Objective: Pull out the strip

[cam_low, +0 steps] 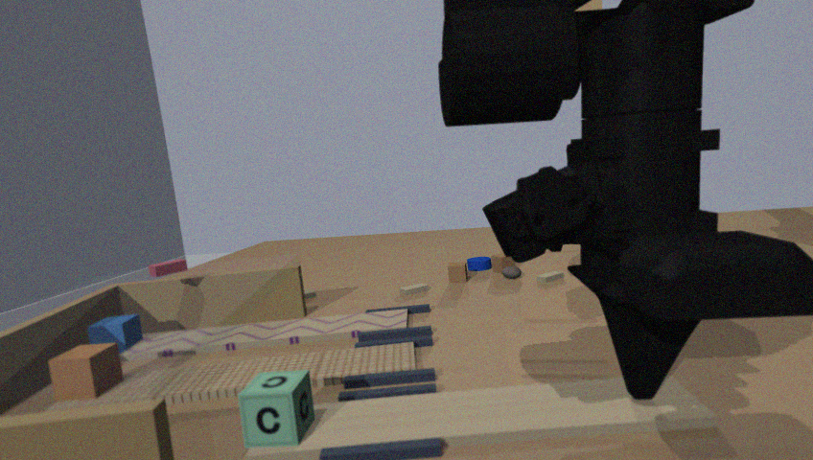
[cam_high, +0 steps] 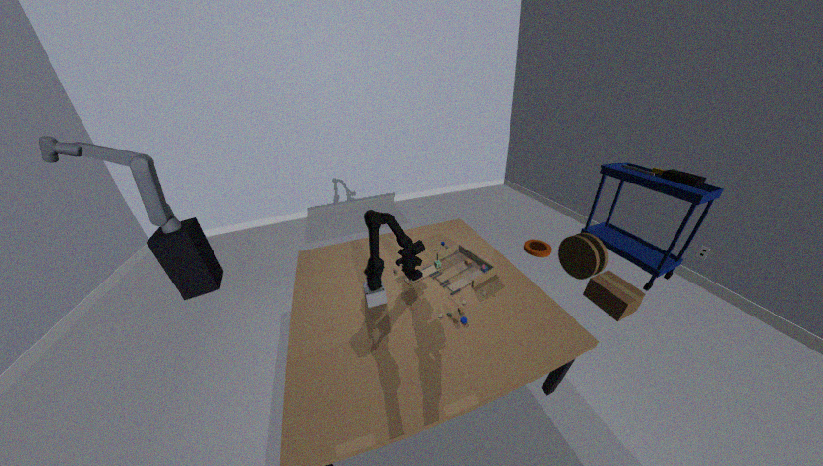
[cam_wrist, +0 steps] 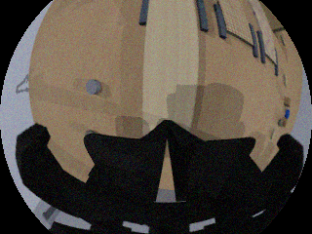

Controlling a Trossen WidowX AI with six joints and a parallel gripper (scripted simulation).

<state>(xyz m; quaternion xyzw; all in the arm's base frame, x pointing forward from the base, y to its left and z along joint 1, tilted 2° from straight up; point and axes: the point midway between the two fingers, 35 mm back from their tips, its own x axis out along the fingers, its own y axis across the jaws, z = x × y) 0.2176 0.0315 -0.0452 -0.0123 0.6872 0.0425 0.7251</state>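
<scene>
Now: gripper tip 200 mm short of the green cube labelled c, 20 mm to the right of it and 20 mm below it. The rest, counted from my gripper tip: red block: 370 mm ahead, 200 mm to the right, 60 mm above.
</scene>
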